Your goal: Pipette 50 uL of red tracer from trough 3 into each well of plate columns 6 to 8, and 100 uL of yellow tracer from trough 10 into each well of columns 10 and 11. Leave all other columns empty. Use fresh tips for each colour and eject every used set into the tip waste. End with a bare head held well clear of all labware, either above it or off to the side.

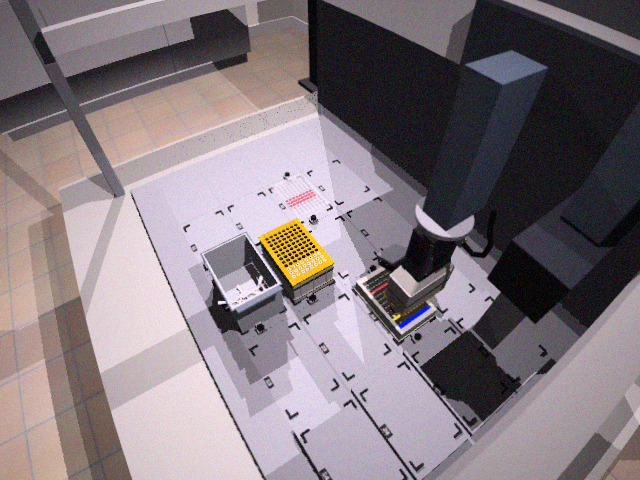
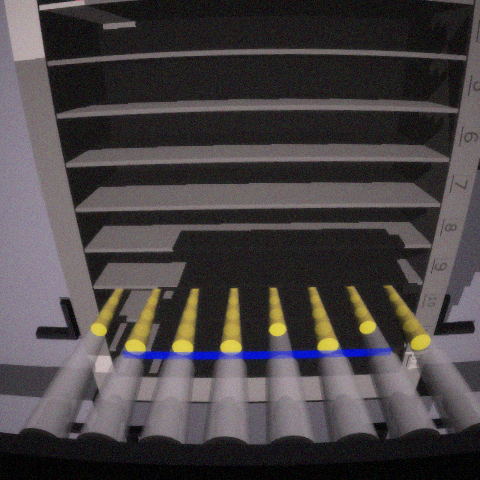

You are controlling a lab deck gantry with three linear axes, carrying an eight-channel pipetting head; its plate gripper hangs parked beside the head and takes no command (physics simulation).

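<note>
The pipetting head [image 1: 421,276] is low over the reservoir [image 1: 373,311] [image 2: 452,200], at its trough 10 end. Eight tips [image 2: 231,390] hold yellow liquid [image 2: 231,325] at slightly uneven levels; whether their ends are in the trough is hidden. Red tracer [image 1: 378,288] shows in trough 3 and a little yellow tracer [image 1: 396,316] beside the head. The plate [image 1: 302,198] has three red columns at its middle; no yellow shows there. The yellow tip rack [image 1: 297,251] has three columns of tips at its front end. The tip waste [image 1: 216,281] holds loose used tips. The parked gripper's fingers are hidden.
A blue liquid strip [image 1: 414,316] [image 2: 300,354] lies in the reservoir's end trough. A dark block [image 1: 537,273] hangs right of the head. One used tip [image 1: 222,302] sticks out at the waste's left wall. The dark back wall [image 1: 382,87] stands behind the deck.
</note>
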